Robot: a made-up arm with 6 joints.
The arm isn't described. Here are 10 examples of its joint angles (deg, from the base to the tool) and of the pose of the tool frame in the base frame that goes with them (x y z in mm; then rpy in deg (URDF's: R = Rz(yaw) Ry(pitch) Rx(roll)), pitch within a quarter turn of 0, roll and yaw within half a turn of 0).
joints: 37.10 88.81 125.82 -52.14 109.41 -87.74
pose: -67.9 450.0 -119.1 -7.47 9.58 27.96
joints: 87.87 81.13 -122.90 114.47 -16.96 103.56
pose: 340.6 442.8 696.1 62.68 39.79 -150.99
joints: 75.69 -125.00 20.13 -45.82 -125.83 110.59
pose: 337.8 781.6 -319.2 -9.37 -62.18 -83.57
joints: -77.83 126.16 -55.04 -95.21 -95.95 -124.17
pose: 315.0 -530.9 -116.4 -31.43 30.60 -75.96
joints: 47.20 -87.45 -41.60 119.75 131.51 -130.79
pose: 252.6 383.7 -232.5 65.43 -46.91 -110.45
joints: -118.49 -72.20 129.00 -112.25 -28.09 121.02
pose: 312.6 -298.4 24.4 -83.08 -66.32 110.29
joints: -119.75 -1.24 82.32 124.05 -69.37 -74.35
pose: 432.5 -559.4 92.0 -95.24 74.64 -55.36
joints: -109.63 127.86 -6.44 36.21 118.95 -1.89
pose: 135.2 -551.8 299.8 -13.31 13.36 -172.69
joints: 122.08 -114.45 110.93 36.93 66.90 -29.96
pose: 316.4 609.9 313.9 -65.28 31.49 171.92
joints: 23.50 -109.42 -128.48 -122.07 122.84 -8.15
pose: 77.9 34.4 -342.4 59.81 -40.67 -3.18
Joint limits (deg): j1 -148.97..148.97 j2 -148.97..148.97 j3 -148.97..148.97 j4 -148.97..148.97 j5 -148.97..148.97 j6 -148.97..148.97
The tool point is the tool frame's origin. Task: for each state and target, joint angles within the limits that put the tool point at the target. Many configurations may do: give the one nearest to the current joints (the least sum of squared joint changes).
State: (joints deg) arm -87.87 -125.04 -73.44 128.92 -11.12 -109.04
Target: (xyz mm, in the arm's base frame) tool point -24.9 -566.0 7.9
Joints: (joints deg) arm -56.29 -125.04 -103.29 125.79 -4.67 -83.34
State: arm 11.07 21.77 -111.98 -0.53 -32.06 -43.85
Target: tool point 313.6 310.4 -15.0
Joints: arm 16.50 16.10 -144.22 23.54 -20.41 -62.11
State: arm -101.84 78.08 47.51 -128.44 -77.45 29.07
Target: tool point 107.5 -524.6 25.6
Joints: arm -128.84 28.34 83.50 -142.49 -65.10 12.66
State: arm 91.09 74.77 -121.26 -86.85 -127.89 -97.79
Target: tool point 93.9 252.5 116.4
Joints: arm 52.89 98.87 -148.97 -83.81 -135.09 -87.83
